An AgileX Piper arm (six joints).
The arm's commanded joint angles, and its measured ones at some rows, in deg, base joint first. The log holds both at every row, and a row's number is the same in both.
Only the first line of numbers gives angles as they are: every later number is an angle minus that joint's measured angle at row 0.
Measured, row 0: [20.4, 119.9, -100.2, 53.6, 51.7, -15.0]
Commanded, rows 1 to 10: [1.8, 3.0, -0.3, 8.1, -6.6, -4.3]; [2.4, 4.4, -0.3, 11.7, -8.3, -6.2]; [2.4, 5.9, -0.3, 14.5, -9.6, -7.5]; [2.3, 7.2, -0.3, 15.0, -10.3, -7.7]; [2.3, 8.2, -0.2, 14.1, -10.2, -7.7]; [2.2, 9.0, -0.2, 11.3, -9.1, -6.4]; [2.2, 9.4, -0.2, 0.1, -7.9, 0.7]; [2.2, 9.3, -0.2, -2.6, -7.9, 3.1]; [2.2, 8.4, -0.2, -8.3, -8.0, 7.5]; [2.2, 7.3, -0.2, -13.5, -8.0, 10.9]
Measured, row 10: [2.2, 9.2, 0.0, -6.5, -8.5, 5.8]
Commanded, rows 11 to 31: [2.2, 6.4, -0.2, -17.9, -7.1, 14.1]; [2.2, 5.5, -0.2, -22.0, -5.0, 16.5]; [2.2, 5.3, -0.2, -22.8, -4.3, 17.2]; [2.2, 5.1, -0.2, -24.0, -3.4, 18.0]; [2.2, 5.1, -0.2, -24.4, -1.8, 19.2]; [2.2, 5.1, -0.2, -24.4, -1.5, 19.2]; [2.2, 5.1, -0.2, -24.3, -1.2, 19.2]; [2.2, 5.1, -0.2, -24.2, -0.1, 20.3]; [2.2, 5.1, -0.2, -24.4, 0.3, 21.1]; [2.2, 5.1, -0.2, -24.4, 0.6, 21.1]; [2.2, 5.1, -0.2, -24.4, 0.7, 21.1]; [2.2, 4.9, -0.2, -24.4, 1.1, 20.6]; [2.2, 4.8, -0.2, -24.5, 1.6, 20.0]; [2.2, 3.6, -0.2, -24.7, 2.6, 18.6]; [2.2, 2.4, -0.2, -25.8, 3.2, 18.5]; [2.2, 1.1, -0.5, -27.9, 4.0, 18.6]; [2.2, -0.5, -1.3, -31.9, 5.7, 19.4]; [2.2, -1.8, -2.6, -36.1, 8.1, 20.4]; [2.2, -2.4, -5.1, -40.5, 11.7, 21.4]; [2.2, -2.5, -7.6, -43.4, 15.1, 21.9]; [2.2, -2.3, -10.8, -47.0, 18.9, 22.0]
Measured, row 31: [2.2, -2.0, -7.6, -42.3, 14.1, 21.2]
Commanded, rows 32 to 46: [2.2, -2.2, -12.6, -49.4, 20.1, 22.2]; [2.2, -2.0, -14.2, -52.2, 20.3, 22.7]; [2.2, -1.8, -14.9, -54.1, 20.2, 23.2]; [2.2, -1.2, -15.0, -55.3, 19.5, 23.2]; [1.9, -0.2, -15.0, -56.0, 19.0, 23.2]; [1.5, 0.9, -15.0, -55.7, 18.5, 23.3]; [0.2, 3.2, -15.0, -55.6, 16.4, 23.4]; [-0.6, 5.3, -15.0, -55.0, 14.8, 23.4]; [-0.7, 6.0, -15.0, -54.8, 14.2, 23.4]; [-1.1, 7.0, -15.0, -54.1, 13.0, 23.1]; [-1.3, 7.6, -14.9, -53.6, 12.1, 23.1]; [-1.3, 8.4, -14.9, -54.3, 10.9, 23.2]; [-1.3, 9.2, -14.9, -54.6, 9.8, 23.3]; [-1.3, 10.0, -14.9, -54.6, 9.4, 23.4]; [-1.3, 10.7, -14.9, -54.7, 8.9, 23.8]
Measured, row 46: [-1.1, 9.6, -14.7, -54.2, 9.8, 22.9]
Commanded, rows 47 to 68: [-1.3, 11.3, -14.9, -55.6, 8.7, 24.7]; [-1.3, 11.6, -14.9, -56.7, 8.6, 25.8]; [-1.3, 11.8, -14.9, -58.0, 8.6, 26.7]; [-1.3, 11.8, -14.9, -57.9, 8.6, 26.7]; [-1.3, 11.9, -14.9, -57.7, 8.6, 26.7]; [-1.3, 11.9, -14.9, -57.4, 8.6, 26.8]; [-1.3, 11.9, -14.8, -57.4, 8.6, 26.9]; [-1.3, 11.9, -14.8, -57.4, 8.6, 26.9]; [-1.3, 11.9, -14.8, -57.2, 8.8, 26.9]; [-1.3, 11.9, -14.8, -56.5, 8.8, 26.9]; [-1.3, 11.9, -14.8, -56.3, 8.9, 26.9]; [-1.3, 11.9, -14.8, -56.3, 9.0, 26.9]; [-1.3, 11.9, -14.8, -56.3, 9.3, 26.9]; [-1.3, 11.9, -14.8, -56.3, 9.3, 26.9]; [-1.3, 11.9, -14.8, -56.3, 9.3, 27.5]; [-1.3, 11.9, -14.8, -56.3, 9.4, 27.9]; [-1.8, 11.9, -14.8, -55.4, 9.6, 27.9]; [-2.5, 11.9, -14.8, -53.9, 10.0, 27.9]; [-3.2, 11.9, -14.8, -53.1, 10.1, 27.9]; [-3.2, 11.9, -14.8, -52.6, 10.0, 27.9]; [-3.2, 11.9, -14.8, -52.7, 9.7, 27.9]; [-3.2, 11.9, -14.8, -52.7, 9.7, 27.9]
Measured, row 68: [-3.1, 11.9, -14.7, -52.7, 9.5, 27.4]
